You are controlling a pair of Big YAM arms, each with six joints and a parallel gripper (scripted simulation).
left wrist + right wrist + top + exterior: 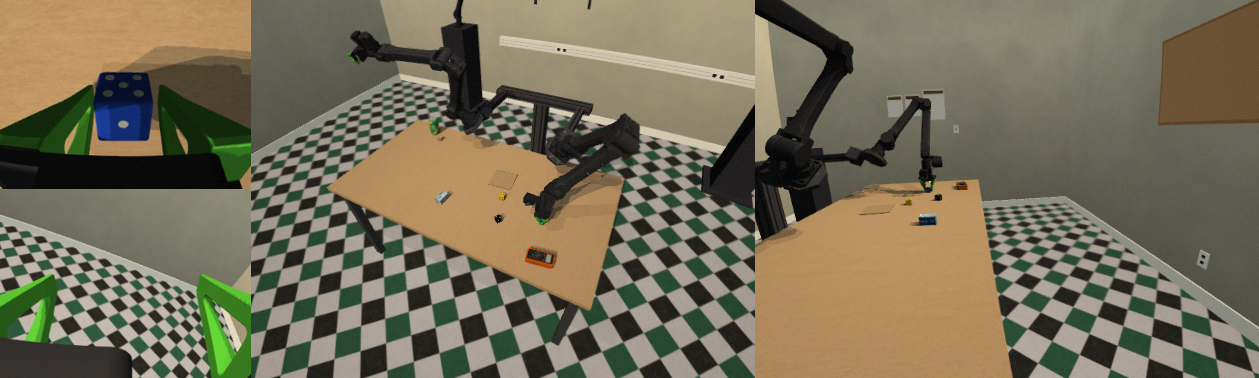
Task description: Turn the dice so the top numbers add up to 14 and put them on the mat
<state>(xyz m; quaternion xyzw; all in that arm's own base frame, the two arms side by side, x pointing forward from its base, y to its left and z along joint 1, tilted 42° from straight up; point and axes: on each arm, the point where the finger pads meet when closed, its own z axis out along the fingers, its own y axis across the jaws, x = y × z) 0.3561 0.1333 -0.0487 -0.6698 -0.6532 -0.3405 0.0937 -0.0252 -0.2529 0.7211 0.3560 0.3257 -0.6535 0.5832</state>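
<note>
The blue die lies right at my left hand. Also, from my left hand: black die: 200 mm to the right, 110 mm ahead; then tan mat: 340 mm to the right, 180 mm behind, 10 mm below; then yellow die: 270 mm to the right, 40 mm behind.
</note>
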